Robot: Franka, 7 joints.
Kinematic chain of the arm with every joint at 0, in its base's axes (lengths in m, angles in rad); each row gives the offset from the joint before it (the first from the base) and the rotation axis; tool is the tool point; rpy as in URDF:
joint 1: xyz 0 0 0.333 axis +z
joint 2: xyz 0 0 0 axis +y
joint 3: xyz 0 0 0.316 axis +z
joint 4: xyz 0.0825 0 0 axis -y
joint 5: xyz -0.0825 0 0.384 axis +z
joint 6: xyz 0 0 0 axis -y
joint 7: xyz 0.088 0 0 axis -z
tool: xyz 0 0 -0.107 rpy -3.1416 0 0
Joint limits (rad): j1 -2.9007..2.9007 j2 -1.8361..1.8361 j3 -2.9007..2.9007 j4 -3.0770..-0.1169 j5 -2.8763..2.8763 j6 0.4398..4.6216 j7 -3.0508..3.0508
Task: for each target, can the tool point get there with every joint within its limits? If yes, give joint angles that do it. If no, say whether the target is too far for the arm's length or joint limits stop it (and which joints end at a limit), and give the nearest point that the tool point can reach.
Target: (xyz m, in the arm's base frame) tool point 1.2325 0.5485 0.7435
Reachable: no: too far | nearest point 0.7498 0.3337 0.5827 | short by 0.552 m
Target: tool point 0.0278 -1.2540 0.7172
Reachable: no: too far | nearest point 0.0182 -0.8201 0.5843 | short by 0.454 m
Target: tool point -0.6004 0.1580 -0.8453
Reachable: no: too far | nearest point -0.4360 0.1147 -0.3337 | short by 0.539 m
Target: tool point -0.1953 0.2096 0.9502
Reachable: yes | joints 0.9365 -0.5220 0.8776 -1.0357 -0.7423 1.0560 -2.2276
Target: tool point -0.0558 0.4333 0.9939
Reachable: yes | joints 1.3047 0.2937 1.1912 -0.4628 -1.4106 1.4015 -2.3733
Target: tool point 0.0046 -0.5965 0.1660
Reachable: yes | joints -1.7764 0.5982 0.2301 -1.9182 -0.2913 2.2404 -0.4501
